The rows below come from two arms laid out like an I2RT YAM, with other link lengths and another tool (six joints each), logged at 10 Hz.
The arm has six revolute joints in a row. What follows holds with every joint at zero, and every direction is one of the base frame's. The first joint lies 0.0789 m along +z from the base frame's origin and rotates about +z. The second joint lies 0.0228 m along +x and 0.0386 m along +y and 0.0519 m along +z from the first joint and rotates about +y. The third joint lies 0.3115 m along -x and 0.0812 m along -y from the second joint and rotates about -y. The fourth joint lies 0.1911 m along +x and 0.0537 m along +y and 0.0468 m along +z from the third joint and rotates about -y. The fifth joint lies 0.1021 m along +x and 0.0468 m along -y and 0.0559 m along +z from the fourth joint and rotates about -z. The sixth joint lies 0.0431 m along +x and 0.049 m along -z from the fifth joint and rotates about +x. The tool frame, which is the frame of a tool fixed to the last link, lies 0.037 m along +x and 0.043 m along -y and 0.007 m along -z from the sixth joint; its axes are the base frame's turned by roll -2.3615, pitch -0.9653 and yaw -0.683 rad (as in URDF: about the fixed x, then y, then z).
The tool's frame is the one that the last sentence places.
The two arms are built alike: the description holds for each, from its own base.
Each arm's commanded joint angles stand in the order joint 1, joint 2, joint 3, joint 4, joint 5, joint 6.
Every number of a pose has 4 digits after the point.
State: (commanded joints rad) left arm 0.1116 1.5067 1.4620 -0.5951 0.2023 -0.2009; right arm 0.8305 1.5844 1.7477 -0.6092 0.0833 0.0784
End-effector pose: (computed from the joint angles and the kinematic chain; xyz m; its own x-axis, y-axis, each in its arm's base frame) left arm 0.3472 -0.0561 0.3842 0.8656 -0.1775 0.4682 -0.1742 -0.9834 -0.0507; right arm 0.3103 0.2143 0.4395 0.8146 0.2129 0.5396 0.4674 -0.7918 -0.3931
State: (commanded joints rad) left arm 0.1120 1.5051 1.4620 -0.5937 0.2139 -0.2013; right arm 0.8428 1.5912 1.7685 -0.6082 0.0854 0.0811
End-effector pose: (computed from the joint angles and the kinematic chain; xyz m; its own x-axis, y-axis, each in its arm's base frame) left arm 0.3465 -0.0569 0.3853 0.8623 -0.1818 0.4726 -0.1826 -0.9822 -0.0446; right arm 0.3091 0.2195 0.4443 0.8077 0.2137 0.5496 0.4782 -0.7826 -0.3986
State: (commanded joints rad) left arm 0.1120 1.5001 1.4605 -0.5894 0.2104 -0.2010; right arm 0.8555 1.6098 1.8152 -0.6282 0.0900 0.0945
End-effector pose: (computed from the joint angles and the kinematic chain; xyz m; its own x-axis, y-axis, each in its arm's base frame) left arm 0.3457 -0.0567 0.3869 0.8592 -0.1810 0.4785 -0.1796 -0.9825 -0.0491; right arm 0.3088 0.2261 0.4500 0.8079 0.2085 0.5512 0.4799 -0.7756 -0.4100
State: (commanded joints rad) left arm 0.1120 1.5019 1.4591 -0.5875 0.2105 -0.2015; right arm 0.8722 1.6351 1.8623 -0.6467 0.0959 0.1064
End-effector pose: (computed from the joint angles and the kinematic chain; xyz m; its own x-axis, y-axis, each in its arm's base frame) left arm 0.3463 -0.0567 0.3861 0.8599 -0.1805 0.4775 -0.1795 -0.9826 -0.0482; right arm 0.3090 0.2354 0.4537 0.8085 0.2089 0.5502 0.4835 -0.7688 -0.4185
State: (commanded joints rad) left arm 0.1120 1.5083 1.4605 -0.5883 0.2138 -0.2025; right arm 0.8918 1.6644 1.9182 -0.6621 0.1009 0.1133
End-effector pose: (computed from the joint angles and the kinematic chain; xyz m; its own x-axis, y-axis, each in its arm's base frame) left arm 0.3478 -0.0567 0.3846 0.8622 -0.1807 0.4732 -0.1818 -0.9824 -0.0439; right arm 0.3090 0.2468 0.4592 0.8036 0.2122 0.5561 0.4946 -0.7578 -0.4255
